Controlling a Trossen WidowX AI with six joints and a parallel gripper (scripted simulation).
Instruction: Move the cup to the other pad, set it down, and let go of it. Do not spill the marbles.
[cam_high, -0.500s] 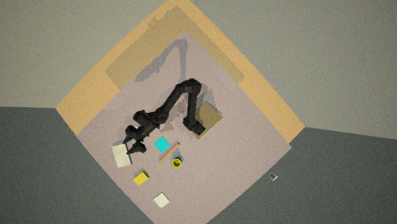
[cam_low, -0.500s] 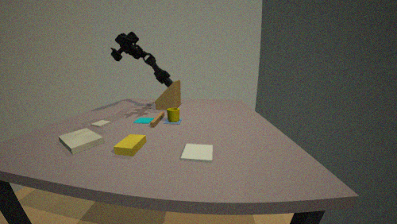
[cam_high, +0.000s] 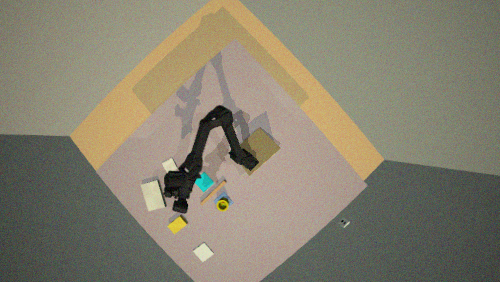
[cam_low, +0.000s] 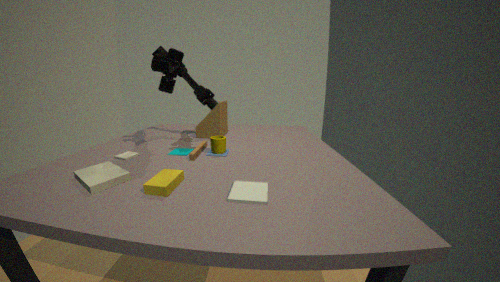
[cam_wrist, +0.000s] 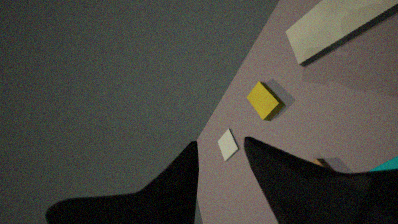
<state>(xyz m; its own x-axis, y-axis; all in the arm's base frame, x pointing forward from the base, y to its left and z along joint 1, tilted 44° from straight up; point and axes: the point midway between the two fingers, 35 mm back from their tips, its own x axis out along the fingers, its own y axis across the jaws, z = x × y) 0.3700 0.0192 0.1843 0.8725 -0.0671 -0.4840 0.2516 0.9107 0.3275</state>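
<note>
Now: the yellow cup 300 mm below my gripper tip, 170 mm to the left of it and 90 mm behind it. The rest, counted from my gripper tip: blue pad (340 mm below, 170 mm to the left, 80 mm behind); then cyan pad (340 mm below, 80 mm behind); then wooden bar (330 mm below, 80 mm to the left, 80 mm behind).
</note>
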